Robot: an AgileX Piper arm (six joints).
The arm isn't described. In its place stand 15 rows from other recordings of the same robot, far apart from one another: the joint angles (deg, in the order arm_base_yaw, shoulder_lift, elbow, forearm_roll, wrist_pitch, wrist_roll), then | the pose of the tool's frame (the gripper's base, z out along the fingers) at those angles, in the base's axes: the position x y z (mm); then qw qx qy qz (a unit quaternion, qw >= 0).
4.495, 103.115, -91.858, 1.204, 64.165, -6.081 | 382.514, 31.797, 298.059, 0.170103, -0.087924, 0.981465, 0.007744
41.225, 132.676, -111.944, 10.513, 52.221, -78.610 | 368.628, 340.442, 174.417, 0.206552, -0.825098, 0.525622, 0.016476
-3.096, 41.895, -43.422, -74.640, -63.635, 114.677 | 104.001, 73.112, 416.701, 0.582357, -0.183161, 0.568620, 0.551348
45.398, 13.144, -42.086, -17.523, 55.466, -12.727 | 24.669, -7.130, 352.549, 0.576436, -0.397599, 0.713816, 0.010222
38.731, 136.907, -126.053, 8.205, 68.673, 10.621 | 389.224, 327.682, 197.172, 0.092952, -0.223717, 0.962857, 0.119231
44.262, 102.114, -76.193, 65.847, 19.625, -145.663 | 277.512, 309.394, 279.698, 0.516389, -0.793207, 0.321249, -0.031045
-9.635, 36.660, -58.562, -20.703, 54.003, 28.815 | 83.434, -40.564, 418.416, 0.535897, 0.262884, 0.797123, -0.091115
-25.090, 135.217, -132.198, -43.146, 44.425, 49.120 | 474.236, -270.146, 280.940, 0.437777, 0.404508, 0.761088, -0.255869
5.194, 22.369, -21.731, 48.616, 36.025, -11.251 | 74.017, 47.050, 277.473, 0.463267, 0.057130, 0.812313, 0.349667
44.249, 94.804, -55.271, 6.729, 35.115, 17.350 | 219.927, 222.799, 192.103, 0.130112, -0.188380, 0.965235, 0.126116
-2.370, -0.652, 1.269, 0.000, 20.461, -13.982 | 52.910, -2.190, 174.260, 0.595135, -0.080834, 0.794965, -0.085506
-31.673, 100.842, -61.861, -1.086, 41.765, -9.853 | 283.362, -176.173, 182.973, 0.113446, 0.181678, 0.975478, -0.050647
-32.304, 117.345, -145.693, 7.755, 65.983, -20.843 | 375.883, -224.390, 463.857, 0.458397, 0.081927, 0.871474, -0.153923
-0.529, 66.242, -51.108, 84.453, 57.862, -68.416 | 219.316, 74.673, 358.680, 0.471284, -0.204822, 0.738343, 0.436794
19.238, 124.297, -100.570, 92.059, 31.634, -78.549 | 465.320, 212.907, 251.584, 0.483048, -0.197287, 0.767371, 0.372673
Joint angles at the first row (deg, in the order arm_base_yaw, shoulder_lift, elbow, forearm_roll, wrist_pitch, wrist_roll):
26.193, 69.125, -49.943, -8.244, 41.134, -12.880
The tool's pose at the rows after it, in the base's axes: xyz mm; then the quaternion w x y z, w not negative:
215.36, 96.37, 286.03, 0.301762, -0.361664, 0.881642, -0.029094
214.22, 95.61, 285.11, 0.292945, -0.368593, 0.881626, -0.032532
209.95, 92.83, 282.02, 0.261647, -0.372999, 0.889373, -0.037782
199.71, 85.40, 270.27, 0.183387, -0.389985, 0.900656, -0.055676
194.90, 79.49, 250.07, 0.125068, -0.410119, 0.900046, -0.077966
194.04, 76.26, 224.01, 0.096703, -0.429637, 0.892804, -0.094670
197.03, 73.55, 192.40, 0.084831, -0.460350, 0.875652, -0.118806
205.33, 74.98, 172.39, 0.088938, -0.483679, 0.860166, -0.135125
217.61, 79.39, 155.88, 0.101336, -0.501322, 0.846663, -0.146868
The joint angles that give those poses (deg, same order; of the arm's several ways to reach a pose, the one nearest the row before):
26.193, 69.124, -49.899, -8.244, 41.135, -13.893
26.192, 69.126, -49.900, -8.244, 42.176, -14.742
26.194, 69.126, -49.901, -8.245, 45.931, -15.151
26.194, 69.500, -48.858, -9.031, 53.771, -16.610
26.191, 71.057, -45.961, -11.208, 56.173, -17.671
26.194, 73.454, -41.758, -13.718, 52.943, -17.903
26.194, 77.465, -37.017, -18.751, 45.804, -17.163
26.193, 81.705, -35.292, -23.685, 39.704, -15.341
26.194, 86.460, -35.143, -29.265, 33.911, -11.981

